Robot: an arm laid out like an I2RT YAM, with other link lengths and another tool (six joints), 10 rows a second.
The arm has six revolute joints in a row. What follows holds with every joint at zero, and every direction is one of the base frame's.
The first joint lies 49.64 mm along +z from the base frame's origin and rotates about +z.
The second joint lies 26 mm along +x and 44.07 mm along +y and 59.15 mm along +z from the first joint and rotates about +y.
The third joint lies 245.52 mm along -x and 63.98 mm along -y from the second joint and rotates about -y.
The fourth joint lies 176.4 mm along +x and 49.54 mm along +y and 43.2 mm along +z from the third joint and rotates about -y.
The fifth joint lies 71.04 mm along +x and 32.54 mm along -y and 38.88 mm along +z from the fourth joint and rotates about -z.
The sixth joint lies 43.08 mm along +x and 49 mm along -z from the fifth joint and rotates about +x.
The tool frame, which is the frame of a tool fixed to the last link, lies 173 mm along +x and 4 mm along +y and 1 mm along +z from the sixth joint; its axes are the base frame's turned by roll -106.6, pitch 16.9 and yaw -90 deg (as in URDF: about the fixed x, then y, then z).
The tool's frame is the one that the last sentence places.
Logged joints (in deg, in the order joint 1, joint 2, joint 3, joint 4, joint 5, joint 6), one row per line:
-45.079, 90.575, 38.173, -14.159, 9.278, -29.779
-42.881, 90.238, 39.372, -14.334, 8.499, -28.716
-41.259, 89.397, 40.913, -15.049, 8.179, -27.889
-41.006, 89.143, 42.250, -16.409, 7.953, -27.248
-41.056, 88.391, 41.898, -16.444, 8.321, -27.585
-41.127, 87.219, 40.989, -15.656, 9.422, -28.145
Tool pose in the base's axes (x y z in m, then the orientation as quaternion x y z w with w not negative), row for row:
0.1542, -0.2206, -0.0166, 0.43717, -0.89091, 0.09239, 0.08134
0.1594, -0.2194, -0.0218, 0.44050, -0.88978, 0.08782, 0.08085
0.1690, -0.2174, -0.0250, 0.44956, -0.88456, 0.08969, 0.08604
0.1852, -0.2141, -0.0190, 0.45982, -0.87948, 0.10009, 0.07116
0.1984, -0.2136, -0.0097, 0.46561, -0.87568, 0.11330, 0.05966
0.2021, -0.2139, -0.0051, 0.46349, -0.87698, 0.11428, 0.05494
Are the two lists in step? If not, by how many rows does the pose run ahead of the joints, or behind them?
The pose runs 2 rows behind the joints: the pose in row i belongs to the joints in row i - 2.
